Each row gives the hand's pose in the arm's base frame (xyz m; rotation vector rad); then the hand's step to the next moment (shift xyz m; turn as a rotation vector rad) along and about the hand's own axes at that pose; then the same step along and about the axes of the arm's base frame.
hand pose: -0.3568 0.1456 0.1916 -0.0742 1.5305 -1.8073
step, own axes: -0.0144 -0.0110 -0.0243 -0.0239 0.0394 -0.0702
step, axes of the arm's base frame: -0.0071 0.0282 0.0086 0.0022 0.0714 -0.0442
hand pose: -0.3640 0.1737 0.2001 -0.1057 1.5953 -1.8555
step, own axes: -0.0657 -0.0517 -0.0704 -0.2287 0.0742 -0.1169
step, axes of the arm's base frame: -0.0054 0.0956 0.0528 0.1521 0.2194 -0.0137
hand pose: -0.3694 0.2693 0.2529 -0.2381 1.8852 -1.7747
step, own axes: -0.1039 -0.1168 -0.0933 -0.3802 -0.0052 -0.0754
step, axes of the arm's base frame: 0.0150 0.1168 0.1389 0.2818 0.2458 0.1024
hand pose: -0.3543 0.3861 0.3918 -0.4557 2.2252 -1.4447
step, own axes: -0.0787 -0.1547 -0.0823 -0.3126 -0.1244 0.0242
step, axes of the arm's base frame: 0.0279 0.0410 0.1856 0.2814 0.0879 0.1638
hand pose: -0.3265 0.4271 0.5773 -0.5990 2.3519 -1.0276
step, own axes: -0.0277 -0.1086 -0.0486 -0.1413 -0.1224 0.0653
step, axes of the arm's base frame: 0.0132 -0.0250 0.1188 0.1724 -0.0306 0.0925
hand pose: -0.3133 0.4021 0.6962 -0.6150 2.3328 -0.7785
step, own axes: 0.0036 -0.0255 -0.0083 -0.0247 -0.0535 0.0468
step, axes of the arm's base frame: -0.0021 -0.0174 0.0206 0.0609 -0.0418 0.0141
